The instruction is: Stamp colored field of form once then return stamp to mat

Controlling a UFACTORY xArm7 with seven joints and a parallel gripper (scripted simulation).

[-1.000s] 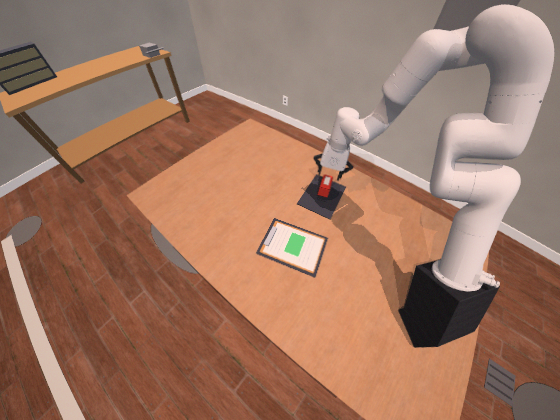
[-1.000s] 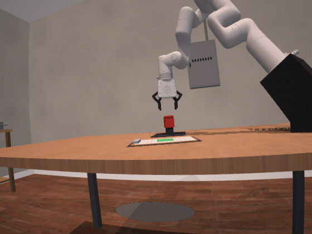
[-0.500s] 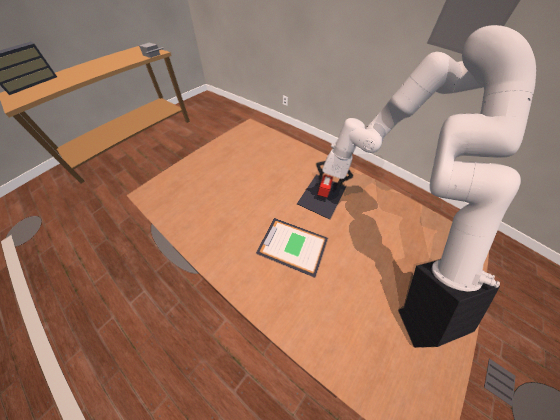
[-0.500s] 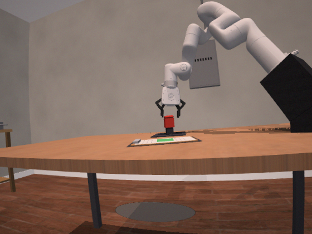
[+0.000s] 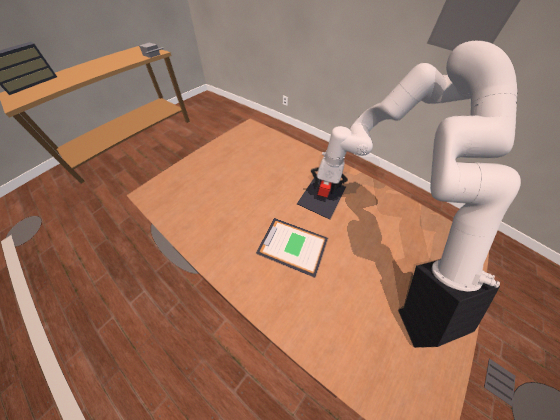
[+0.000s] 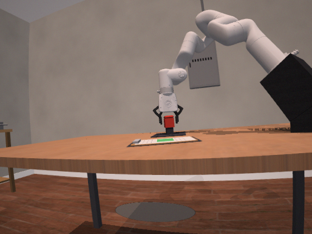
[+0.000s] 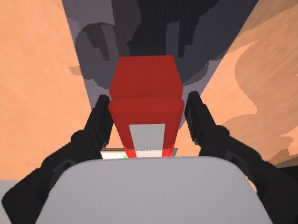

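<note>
The red stamp lies 2 cm below my hand. From my hand the other things lie so: dark mat: 7 cm below; then form: 7 cm behind, 31 cm to the left, 7 cm below; then black stamp base: 5 cm below.
</note>
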